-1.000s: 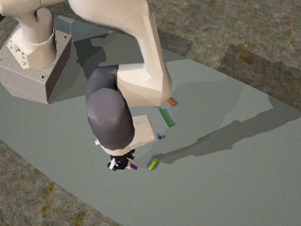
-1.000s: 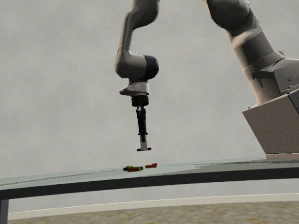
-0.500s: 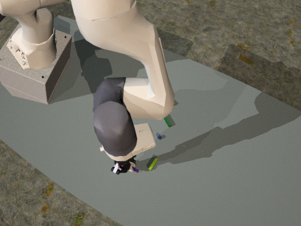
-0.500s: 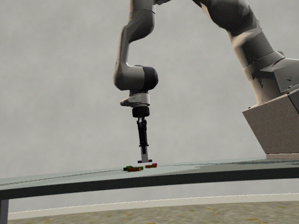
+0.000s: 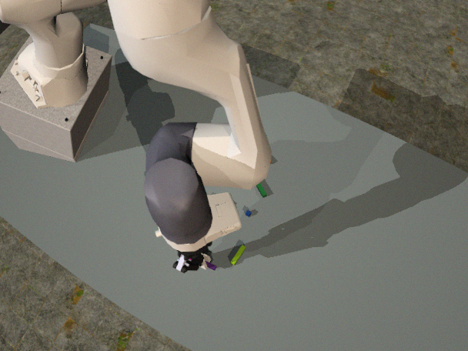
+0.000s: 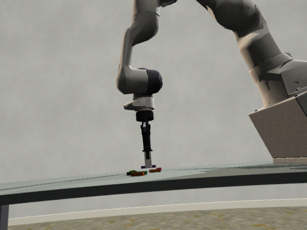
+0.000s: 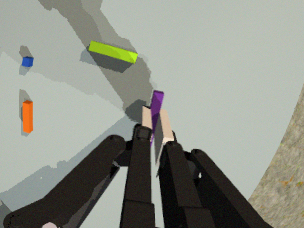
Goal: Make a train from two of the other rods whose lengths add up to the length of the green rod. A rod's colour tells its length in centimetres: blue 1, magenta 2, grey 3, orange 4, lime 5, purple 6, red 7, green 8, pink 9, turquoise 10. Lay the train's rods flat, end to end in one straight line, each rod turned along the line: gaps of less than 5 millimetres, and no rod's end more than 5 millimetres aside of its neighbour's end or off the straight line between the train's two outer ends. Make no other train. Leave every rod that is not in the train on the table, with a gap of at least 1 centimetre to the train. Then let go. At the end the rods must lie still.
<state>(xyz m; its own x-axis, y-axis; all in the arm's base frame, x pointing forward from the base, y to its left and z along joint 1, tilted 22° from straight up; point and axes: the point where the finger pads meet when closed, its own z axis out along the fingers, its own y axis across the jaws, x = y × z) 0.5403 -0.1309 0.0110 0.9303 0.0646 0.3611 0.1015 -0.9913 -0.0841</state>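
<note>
My gripper is now 30 mm above the purple rod. From my hand the other things lie so: lime rod: 60 mm to the left, 50 mm ahead, 40 mm below; magenta rod: 40 mm below, 40 mm behind; blue rod: 160 mm to the left, 40 mm below, 20 mm ahead.
</note>
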